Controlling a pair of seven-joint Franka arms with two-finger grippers.
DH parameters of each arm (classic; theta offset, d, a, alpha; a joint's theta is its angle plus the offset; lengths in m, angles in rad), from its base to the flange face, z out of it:
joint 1: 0 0.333 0 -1.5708
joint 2: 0 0 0 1.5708
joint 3: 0 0.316 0.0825 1.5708
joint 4: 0 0 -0.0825 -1.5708
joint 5: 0 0.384 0 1.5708
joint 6: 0 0 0.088 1.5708
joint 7: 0 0.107 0 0
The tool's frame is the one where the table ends.
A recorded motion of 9 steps. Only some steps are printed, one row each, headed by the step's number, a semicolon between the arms.
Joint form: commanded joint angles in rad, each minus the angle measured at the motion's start. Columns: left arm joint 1, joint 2, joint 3, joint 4, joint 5, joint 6, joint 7; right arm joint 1, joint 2, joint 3, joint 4, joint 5, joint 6, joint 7.
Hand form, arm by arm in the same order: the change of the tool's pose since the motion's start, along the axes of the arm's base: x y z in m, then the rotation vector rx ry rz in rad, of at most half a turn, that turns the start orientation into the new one. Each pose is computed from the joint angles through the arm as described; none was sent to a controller.
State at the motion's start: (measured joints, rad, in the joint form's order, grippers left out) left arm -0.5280 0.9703 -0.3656 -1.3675 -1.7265 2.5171 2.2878; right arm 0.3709 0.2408 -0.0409 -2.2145 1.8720 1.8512 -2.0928
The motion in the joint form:
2: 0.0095 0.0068 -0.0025 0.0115 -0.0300 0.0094 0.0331; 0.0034 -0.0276 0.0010 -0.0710 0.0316 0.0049 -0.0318
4: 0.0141 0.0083 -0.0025 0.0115 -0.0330 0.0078 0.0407; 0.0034 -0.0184 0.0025 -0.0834 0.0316 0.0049 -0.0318
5: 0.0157 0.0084 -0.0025 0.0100 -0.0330 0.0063 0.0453; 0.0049 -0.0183 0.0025 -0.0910 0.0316 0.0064 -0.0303
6: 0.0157 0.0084 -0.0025 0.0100 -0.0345 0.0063 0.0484; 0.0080 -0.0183 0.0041 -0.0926 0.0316 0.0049 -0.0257
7: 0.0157 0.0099 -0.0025 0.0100 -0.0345 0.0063 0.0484; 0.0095 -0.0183 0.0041 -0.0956 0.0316 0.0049 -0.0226
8: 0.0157 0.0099 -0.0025 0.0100 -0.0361 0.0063 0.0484; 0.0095 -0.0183 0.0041 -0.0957 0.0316 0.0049 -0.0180
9: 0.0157 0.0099 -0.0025 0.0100 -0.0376 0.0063 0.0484; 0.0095 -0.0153 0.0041 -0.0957 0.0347 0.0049 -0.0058
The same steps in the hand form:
2: 0.0071 0.0045 -0.0003 -0.0101 -0.0151 0.0275; -0.0197 -0.0059 -0.0117 -0.0012 0.0162 -0.0226
4: 0.0092 0.0069 -0.0013 -0.0115 -0.0189 0.0309; -0.0244 -0.0067 -0.0213 -0.0086 0.0365 -0.0213
5: 0.0094 0.0077 -0.0019 -0.0114 -0.0220 0.0298; -0.0271 -0.0071 -0.0243 -0.0124 0.0453 -0.0208
6: 0.0094 0.0077 -0.0020 -0.0119 -0.0240 0.0299; -0.0289 -0.0049 -0.0248 -0.0111 0.0514 -0.0156
7: 0.0092 0.0078 -0.0030 -0.0111 -0.0227 0.0299; -0.0302 -0.0046 -0.0259 -0.0119 0.0573 -0.0143
8: 0.0092 0.0078 -0.0030 -0.0118 -0.0217 0.0309; -0.0303 -0.0046 -0.0260 -0.0115 0.0620 -0.0145
9: 0.0092 0.0078 -0.0031 -0.0124 -0.0207 0.0319; -0.0302 -0.0047 -0.0274 -0.0099 0.0775 -0.0176

